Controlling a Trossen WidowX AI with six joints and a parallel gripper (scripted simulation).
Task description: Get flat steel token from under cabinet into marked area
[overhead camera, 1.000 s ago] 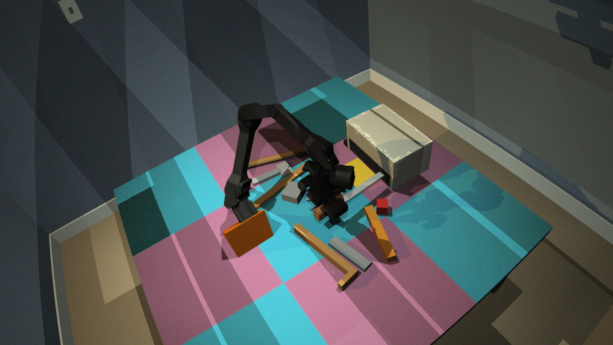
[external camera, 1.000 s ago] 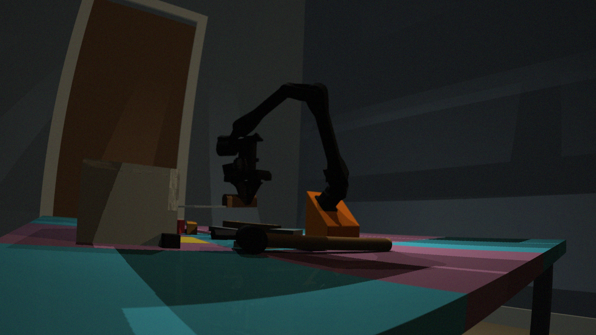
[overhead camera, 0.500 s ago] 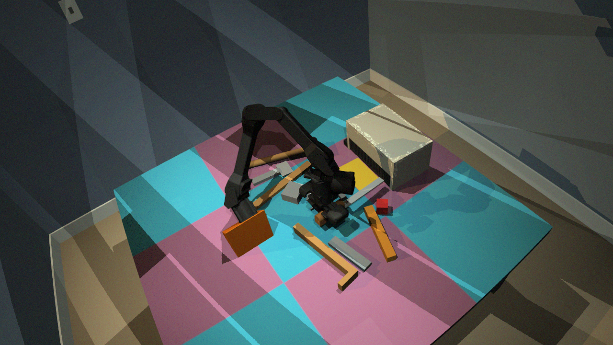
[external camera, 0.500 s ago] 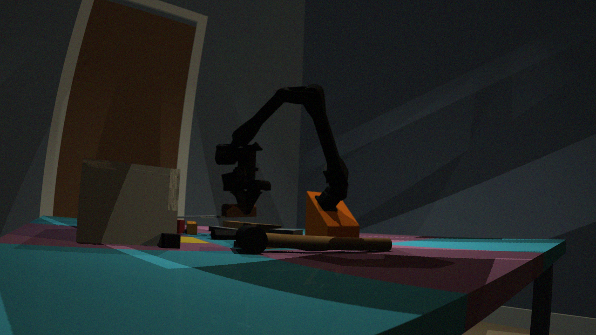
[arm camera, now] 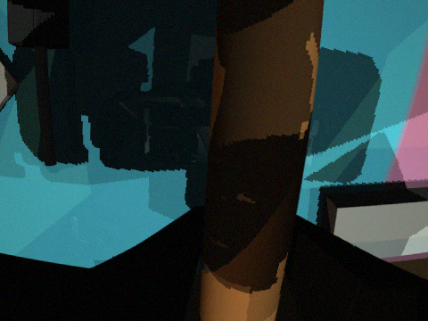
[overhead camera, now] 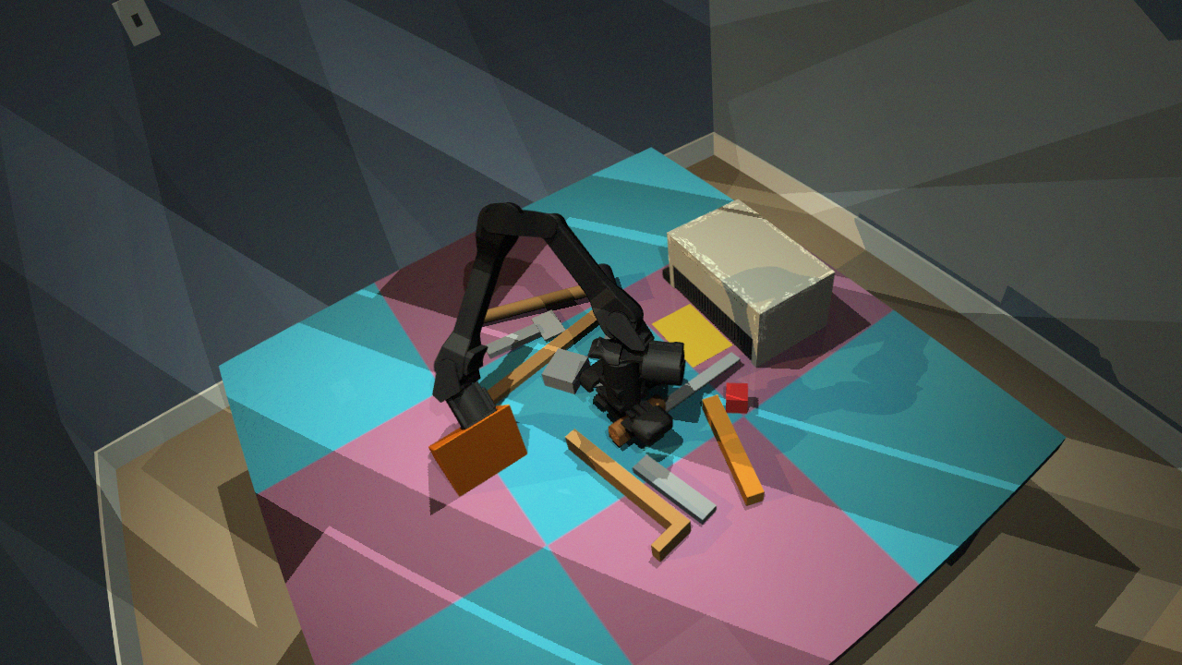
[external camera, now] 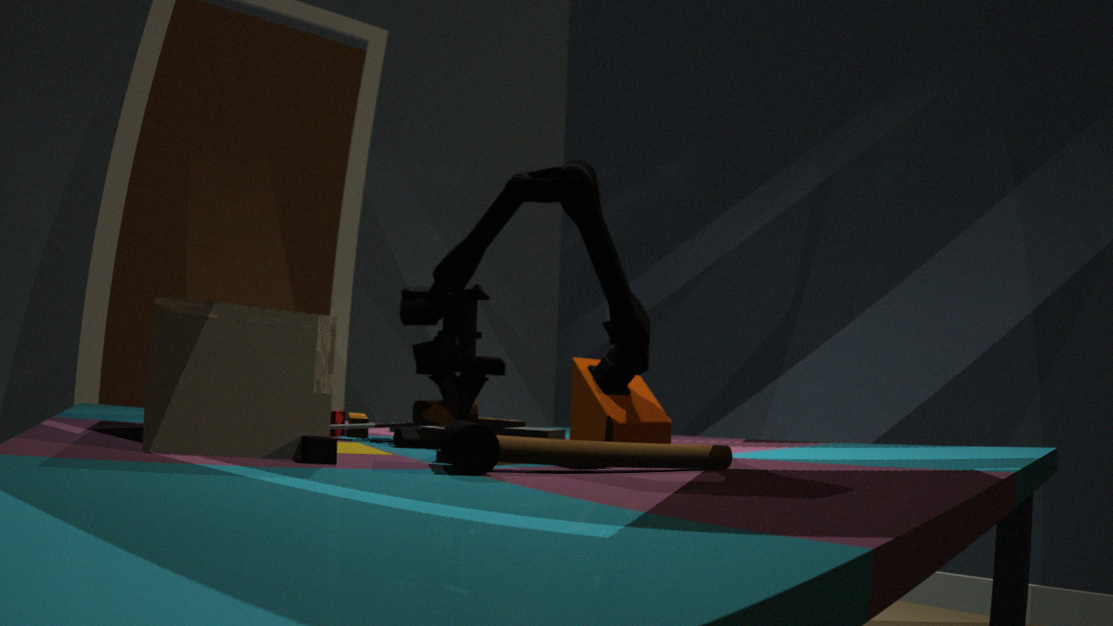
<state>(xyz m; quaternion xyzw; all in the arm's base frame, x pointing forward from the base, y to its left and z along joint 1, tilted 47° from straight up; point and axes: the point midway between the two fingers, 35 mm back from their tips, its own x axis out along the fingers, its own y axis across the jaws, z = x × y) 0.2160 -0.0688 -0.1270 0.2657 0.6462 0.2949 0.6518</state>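
Right now my gripper tip is 130 mm short of the small grey cube, 70 mm to the right of it and 30 mm above it. The rest, counted from my gripper tip: orange bar: 120 mm ahead, 140 mm to the right, 20 mm below; then grey bar: 10 mm behind, 130 mm to the right, 30 mm below; then screwdriver: 70 mm ahead, 100 mm to the left, 30 mm below.
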